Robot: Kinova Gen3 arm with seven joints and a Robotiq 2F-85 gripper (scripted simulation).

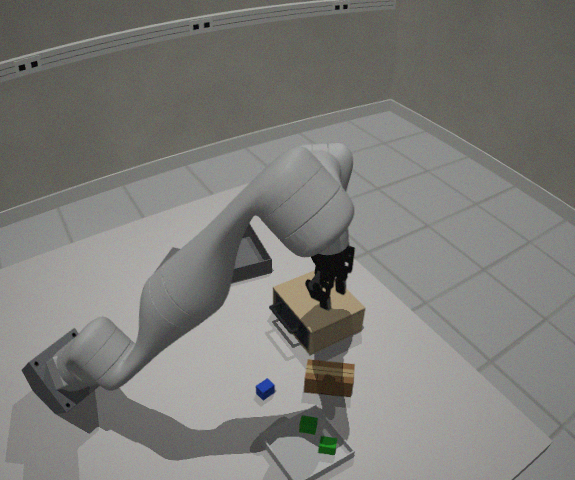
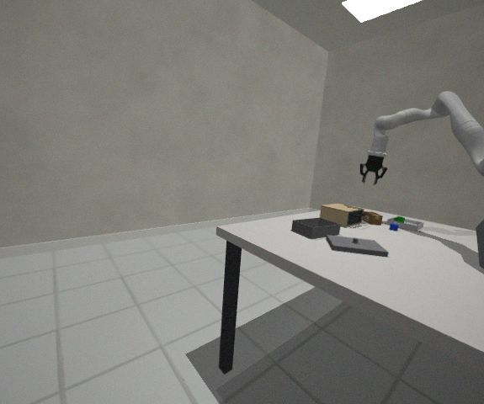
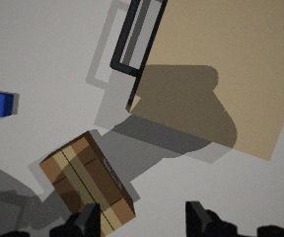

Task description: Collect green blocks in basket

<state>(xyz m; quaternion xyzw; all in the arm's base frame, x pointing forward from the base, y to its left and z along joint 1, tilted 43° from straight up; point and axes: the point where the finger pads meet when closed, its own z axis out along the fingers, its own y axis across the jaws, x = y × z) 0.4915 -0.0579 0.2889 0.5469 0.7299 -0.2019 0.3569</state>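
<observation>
My gripper is now 90 mm past the knobbed lid, 490 mm to the right of it and 220 mm above it. From my hand the other things lie so: red block 20 mm behind, 60 mm to the right, 220 mm below; light wooden cabinet 80 mm ahead, 120 mm to the left, 200 mm below; darker brown wooden box 30 mm behind, 50 mm to the right, 200 mm below.
</observation>
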